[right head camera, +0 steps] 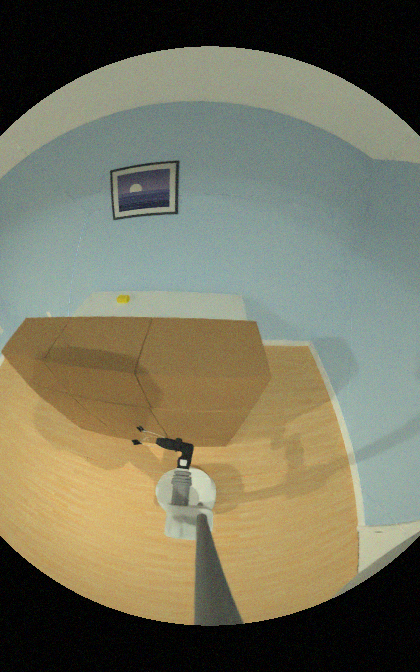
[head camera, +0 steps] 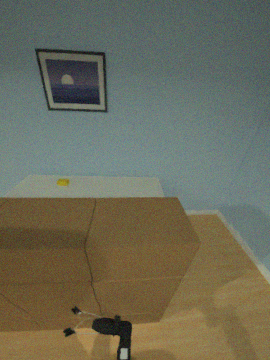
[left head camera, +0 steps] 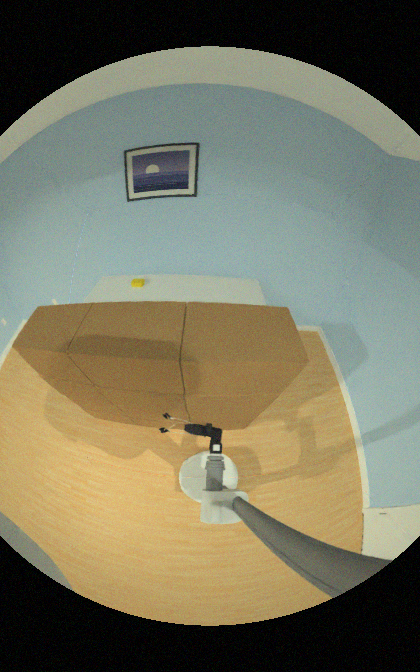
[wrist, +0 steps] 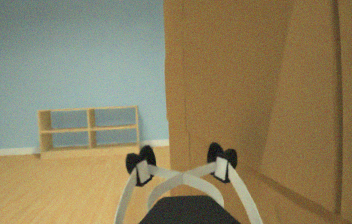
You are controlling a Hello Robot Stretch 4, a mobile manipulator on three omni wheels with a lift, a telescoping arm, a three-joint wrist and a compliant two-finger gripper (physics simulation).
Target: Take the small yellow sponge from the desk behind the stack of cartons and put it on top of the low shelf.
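Frame: origin at the robot's base, x back, y right, z up, level; millimetres.
Seen in the pictures: gripper, between the fingertips: (head camera: 67, 320) (wrist: 181, 156).
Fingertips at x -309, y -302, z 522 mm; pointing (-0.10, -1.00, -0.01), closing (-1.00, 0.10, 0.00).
Observation:
A point is followed by its place in that frame.
The small yellow sponge (head camera: 63, 182) @[z 730, x -1300, y -687 mm] (left head camera: 138, 283) (right head camera: 123, 299) lies on the left part of the white desk (head camera: 115, 186) @[z 692, x -1316, y -150 mm] (left head camera: 200, 287) (right head camera: 185, 305), against the blue wall. The stack of brown cartons (head camera: 135, 225) @[z 1052, x -500, y 30 mm] (left head camera: 235, 335) (right head camera: 205, 350) (wrist: 225, 75) @[z 618, x -375, y -331 mm] stands in front of the desk and hides its front part. My gripper (head camera: 72, 321) @[z 522, x -309, y -302 mm] (left head camera: 165, 423) (right head camera: 138, 435) (wrist: 181, 156) @[z 522, x -309, y -302 mm] is open and empty, on the near side of the cartons, pointing left. In the wrist view the cartons rise close on its right. A low wooden shelf (wrist: 90, 129) @[z 312, x 539, y -2802 mm] stands far off at the left wall in the wrist view.
A framed picture (head camera: 75, 80) @[z 1629, x -1543, y -502 mm] (left head camera: 161, 171) (right head camera: 144, 190) hangs on the wall above the desk. Wood floor (head camera: 210, 295) @[z -28, x -589, y 805 mm] (left head camera: 125, 525) (right head camera: 110, 530) (wrist: 65, 185) @[z -28, x 467, y -1784 mm] extends around the cartons and my base. A white piece (left head camera: 390, 530) (right head camera: 375, 542) stands at the lower right by the wall.

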